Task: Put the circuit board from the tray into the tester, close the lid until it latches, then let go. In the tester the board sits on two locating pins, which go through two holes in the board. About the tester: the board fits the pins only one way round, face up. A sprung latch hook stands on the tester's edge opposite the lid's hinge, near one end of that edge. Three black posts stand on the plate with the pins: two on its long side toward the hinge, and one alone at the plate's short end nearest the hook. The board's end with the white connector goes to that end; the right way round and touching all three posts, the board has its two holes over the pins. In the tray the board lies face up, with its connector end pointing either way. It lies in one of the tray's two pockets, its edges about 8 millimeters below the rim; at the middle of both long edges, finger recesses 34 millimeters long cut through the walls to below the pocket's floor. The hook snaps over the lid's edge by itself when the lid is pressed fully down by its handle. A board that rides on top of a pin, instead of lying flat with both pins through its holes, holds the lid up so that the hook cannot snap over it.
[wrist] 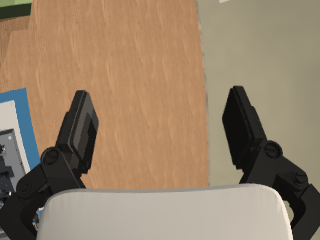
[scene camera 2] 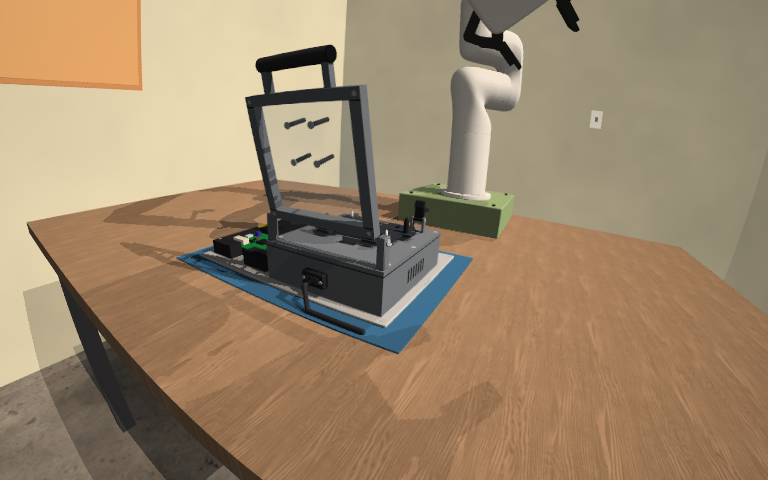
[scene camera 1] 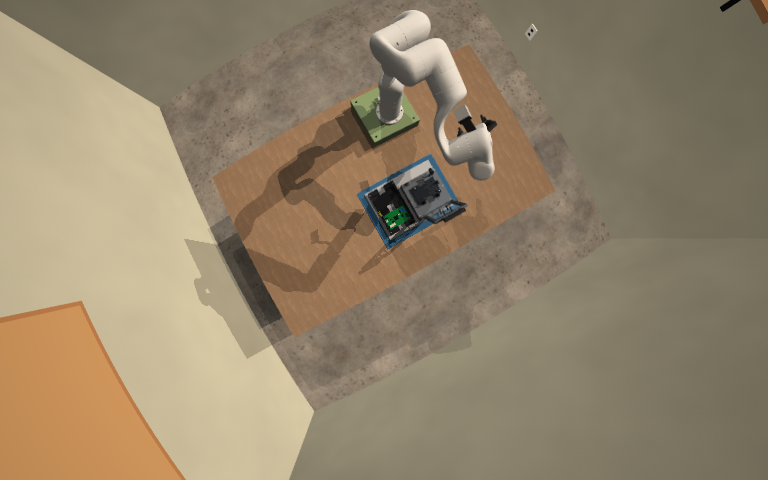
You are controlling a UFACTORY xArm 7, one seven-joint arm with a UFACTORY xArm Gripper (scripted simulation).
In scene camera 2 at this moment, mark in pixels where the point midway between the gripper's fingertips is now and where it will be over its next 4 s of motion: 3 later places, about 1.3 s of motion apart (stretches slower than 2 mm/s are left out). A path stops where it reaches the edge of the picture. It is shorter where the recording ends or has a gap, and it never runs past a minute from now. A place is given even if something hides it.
The gripper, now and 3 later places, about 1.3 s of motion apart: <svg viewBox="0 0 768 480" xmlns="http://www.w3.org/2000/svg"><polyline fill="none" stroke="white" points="545,47 393,46 265,61 277,131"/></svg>
